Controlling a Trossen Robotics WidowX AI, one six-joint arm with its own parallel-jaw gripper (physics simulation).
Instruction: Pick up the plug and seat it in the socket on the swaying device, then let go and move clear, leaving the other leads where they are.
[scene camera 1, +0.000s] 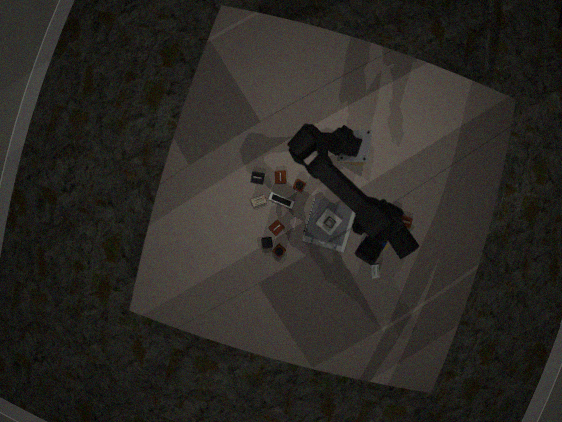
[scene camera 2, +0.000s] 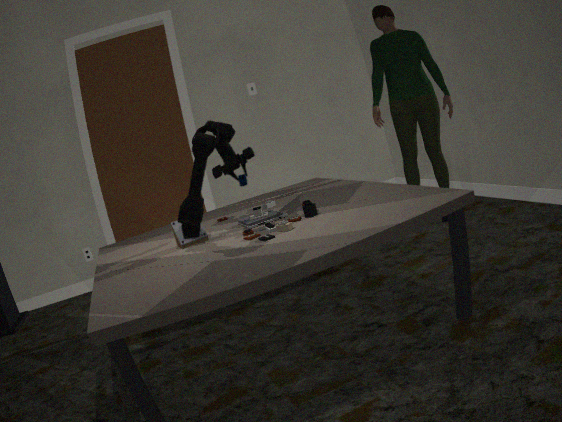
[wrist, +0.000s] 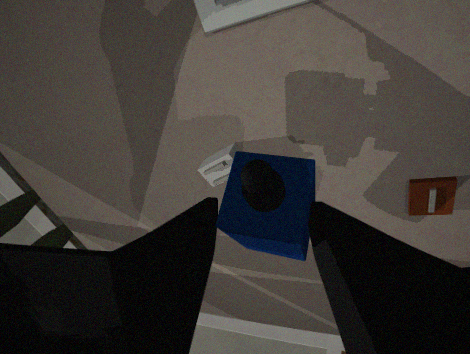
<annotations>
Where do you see my gripper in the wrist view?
263, 210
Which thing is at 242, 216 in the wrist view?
A blue plug.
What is my gripper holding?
A blue plug.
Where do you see a grey device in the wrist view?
At 210, 23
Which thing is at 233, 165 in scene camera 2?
My gripper.
</annotations>
